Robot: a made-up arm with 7 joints.
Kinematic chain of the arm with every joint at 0, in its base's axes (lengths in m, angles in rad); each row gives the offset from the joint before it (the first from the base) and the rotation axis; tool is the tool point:
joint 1: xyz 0 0 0 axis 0 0.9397 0.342
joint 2: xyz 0 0 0 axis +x
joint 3: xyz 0 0 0 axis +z
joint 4: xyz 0.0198 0 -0.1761 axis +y
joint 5: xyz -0.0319 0 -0.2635 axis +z
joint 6: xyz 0 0 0 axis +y
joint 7: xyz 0 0 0 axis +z
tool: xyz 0 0 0
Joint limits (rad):
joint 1: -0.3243..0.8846
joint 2: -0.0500..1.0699
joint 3: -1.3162..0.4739
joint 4: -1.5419..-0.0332
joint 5: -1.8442..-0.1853
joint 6: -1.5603..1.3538
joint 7: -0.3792..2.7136
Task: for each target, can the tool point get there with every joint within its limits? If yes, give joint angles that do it. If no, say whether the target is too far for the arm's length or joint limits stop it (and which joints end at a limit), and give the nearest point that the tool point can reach.
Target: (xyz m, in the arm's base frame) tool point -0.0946 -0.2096 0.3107
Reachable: no: joint limits stop it (at a limit: joint 1, joint 2, joint 3, joint 4) | nearest point 0.0969 -0.2930 -0.1759 | short by 0.529 m
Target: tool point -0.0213 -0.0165 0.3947
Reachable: no: joint limits stop it (at a limit: joint 1, joint 2, joint 3, joint 4) | nearest point 0.2626 0.2222 0.0884 | short by 0.481 m
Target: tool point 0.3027 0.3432 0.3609
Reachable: no: too far | nearest point 0.2626 0.2222 0.0884 | short by 0.301 m
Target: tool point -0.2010 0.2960 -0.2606
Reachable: yes | joints 0.6189 0.8642 -0.7098 -0.2301 -1.1455 0.8119 1.4066
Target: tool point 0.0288 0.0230 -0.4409
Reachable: yes | joints 0.0004 0.0966 -0.5965 -0.1777 -0.5148 0.6580 1.2738
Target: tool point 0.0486 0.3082 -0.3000
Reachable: yes | joints 0.2836 0.7707 0.1541 -0.6630 -1.0863 -1.0298 0.9551
